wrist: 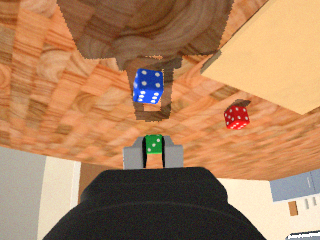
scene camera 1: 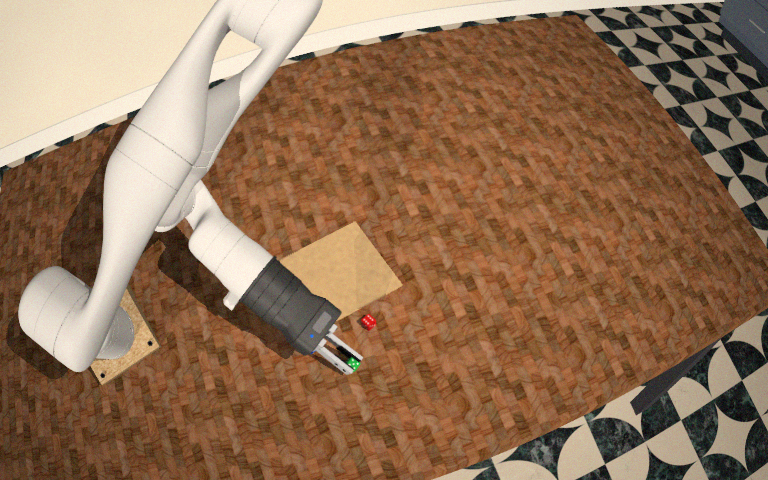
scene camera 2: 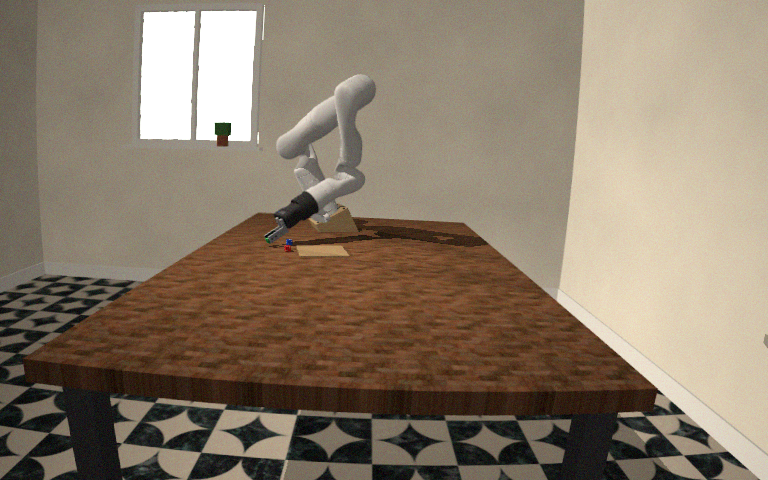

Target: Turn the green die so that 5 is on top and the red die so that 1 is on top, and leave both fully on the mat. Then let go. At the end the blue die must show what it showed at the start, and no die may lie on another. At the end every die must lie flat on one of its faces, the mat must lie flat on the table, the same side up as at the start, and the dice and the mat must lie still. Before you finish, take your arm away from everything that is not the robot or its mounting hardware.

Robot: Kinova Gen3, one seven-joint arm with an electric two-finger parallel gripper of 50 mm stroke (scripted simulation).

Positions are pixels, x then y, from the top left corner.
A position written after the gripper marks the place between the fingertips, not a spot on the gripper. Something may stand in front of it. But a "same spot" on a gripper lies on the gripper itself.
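The gripper is visible in scene camera 1, in scene camera 2 and in the wrist view (154, 147). On the gripper (scene camera 1: 357, 353) and on the gripper (scene camera 2: 271, 236), it is the same spot.
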